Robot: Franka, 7 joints.
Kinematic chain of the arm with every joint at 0, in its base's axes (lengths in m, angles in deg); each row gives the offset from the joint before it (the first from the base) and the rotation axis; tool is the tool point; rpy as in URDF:
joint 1: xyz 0 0 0.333 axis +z
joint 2: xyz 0 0 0 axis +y
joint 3: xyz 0 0 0.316 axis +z
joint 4: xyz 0.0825 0 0 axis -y
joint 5: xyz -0.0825 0 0.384 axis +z
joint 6: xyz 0 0 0 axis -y
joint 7: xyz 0.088 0 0 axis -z
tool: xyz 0 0 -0.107 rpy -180 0 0
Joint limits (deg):
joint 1: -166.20..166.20
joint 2: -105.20..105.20
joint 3: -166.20..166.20
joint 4: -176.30..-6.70
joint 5: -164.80..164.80
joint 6: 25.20..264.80
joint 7: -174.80..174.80
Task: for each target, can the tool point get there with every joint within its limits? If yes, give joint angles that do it. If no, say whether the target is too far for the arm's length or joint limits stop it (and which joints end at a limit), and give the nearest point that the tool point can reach.
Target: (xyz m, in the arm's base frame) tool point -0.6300 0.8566 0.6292
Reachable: no: too far | nearest point -0.4896 0.6658 0.5632 | short by 0.246 m
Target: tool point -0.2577 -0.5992 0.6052
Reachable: yes | joints -55.76 70.73 -110.92 -80.70 -131.59 179.02 147.31
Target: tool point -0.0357 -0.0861 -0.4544
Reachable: no: joint limits stop it (at a limit: joint 2) | nearest point -0.0493 -0.1189 -0.3378 | short by 0.122 m
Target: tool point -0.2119 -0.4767 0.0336
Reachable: yes | joints 104.00 -81.80 126.10 -109.40 -46.96 245.62 123.53
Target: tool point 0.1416 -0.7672 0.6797
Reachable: yes | joints 107.97 -80.81 18.98 -26.64 -84.99 151.12 -4.52
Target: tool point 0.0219 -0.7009 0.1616
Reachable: yes | joints -100.65 69.38 3.93 -71.22 -63.20 225.55 48.80
